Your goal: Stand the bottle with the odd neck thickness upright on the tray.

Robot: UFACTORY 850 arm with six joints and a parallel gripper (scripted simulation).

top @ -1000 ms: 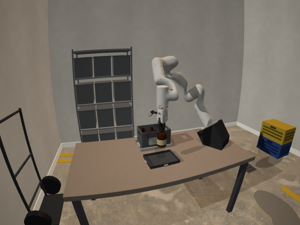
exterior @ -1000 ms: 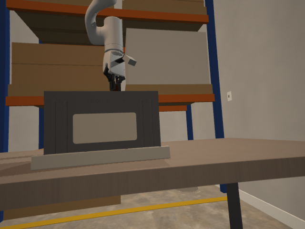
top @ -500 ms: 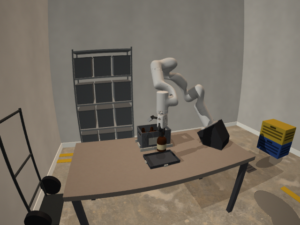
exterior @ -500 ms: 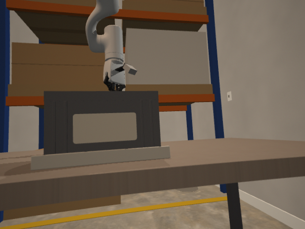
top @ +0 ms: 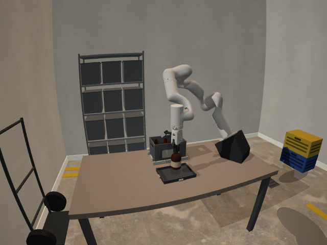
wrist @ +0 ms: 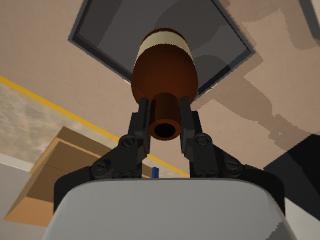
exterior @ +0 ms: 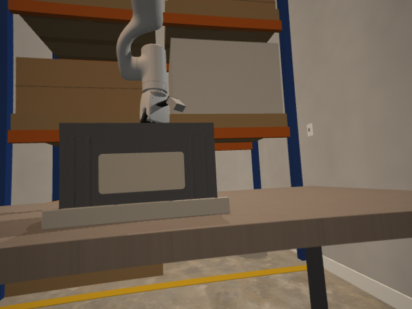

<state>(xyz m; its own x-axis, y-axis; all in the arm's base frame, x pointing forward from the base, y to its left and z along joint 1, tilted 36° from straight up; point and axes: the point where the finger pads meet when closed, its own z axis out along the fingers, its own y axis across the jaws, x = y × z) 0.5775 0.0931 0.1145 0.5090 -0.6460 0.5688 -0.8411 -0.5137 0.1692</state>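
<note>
The bottle is 70 mm below my hand. Also, from my hand: black tray (190 mm below); dark grey crate (270 mm to the right, 120 mm below, 90 mm behind).
</note>
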